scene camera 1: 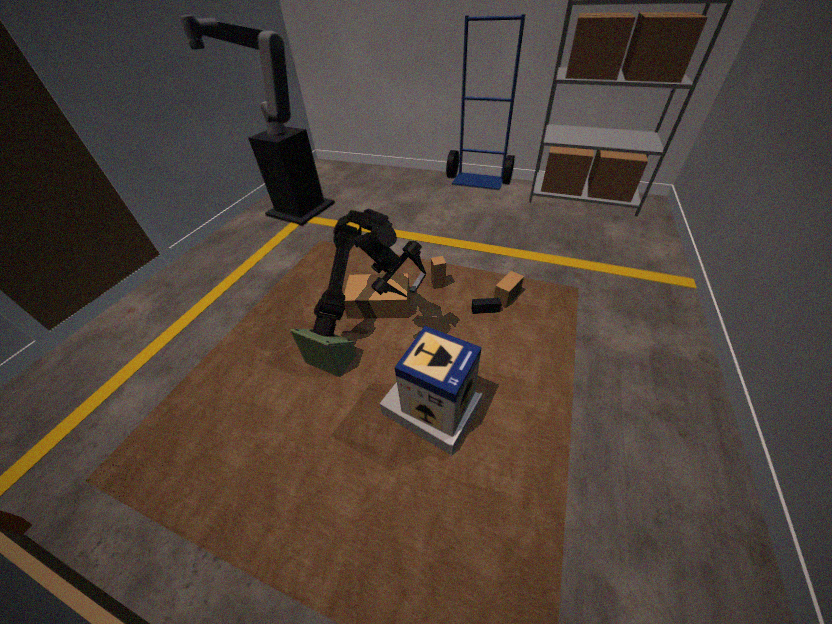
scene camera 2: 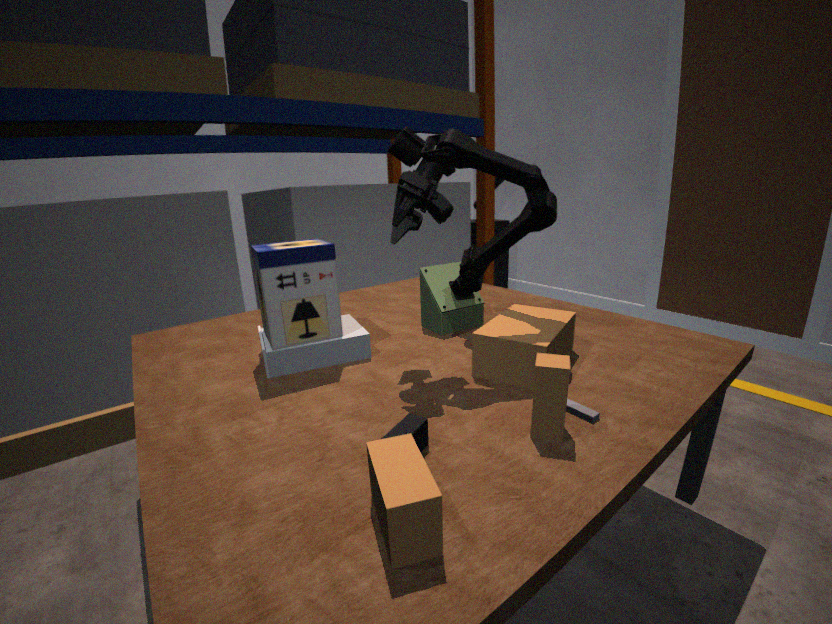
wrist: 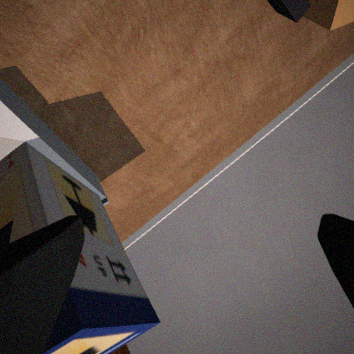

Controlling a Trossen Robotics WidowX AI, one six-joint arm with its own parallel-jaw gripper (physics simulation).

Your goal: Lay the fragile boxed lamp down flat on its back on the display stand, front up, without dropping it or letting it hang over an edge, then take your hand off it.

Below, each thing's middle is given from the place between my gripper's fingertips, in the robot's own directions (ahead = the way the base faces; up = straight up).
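With respect to the stand (scene camera 2: 355, 345), my hand is 27 cm above it, 20 cm to the left of it and 15 cm short of it. The black block (scene camera 2: 412, 424) is well below my hand, well to the left of it and a good way ahead of it.
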